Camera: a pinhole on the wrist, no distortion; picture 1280 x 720 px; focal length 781.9 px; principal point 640.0 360.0 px. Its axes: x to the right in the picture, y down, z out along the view. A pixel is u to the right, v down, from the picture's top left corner.
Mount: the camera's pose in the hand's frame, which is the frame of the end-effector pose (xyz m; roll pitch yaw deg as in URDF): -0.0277 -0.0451 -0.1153 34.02 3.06 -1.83
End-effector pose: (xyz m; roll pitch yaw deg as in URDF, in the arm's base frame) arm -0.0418 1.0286 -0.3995 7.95 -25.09 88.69
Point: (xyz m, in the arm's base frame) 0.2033 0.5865 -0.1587
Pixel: 215.6 604.3
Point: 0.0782 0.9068 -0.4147
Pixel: 229.5 493.4
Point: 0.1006 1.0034 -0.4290
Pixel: 600.1 276.8
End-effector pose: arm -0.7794 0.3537 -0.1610 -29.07 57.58 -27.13
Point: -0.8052 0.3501 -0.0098
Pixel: outside the picture
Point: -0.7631 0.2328 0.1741
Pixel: 68.5 386.2
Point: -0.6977 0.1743 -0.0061
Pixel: 565.7 352.7
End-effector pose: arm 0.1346 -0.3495 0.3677 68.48 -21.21 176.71
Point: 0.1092 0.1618 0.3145
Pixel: 688.0 557.7
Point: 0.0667 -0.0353 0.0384
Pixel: 615.2 76.8
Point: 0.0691 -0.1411 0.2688
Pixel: 783.3 445.1
